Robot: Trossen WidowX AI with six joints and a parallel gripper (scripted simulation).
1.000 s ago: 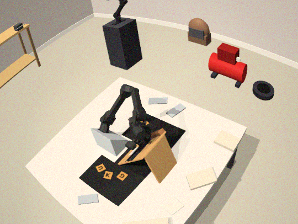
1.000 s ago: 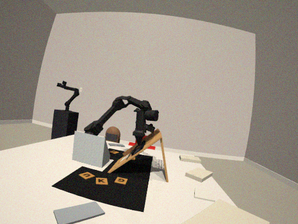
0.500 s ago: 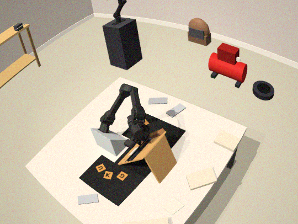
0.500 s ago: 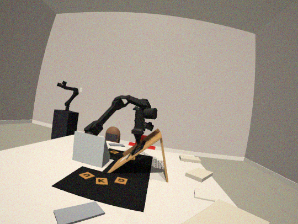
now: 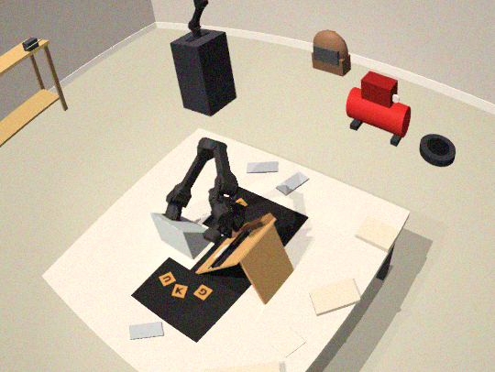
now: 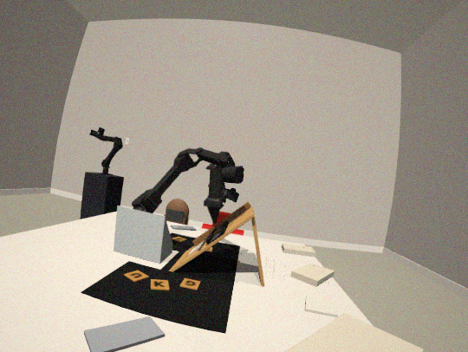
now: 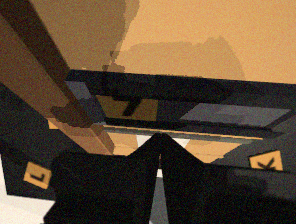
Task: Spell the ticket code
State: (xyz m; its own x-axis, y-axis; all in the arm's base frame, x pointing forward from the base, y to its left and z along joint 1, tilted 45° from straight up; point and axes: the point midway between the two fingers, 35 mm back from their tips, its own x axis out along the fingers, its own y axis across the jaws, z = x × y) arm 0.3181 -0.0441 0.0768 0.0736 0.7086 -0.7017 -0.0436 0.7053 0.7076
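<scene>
My gripper tip is 20 mm short of the 7 tile, 30 mm to the right of it and 20 mm above it. Round my gripper tip: white ticket (50 mm behind, 10 mm to the right, 100 mm below); then black mat (120 mm behind, 20 mm to the right, 180 mm below); then g tile (20 mm behind, 190 mm to the right, 170 mm below).
</scene>
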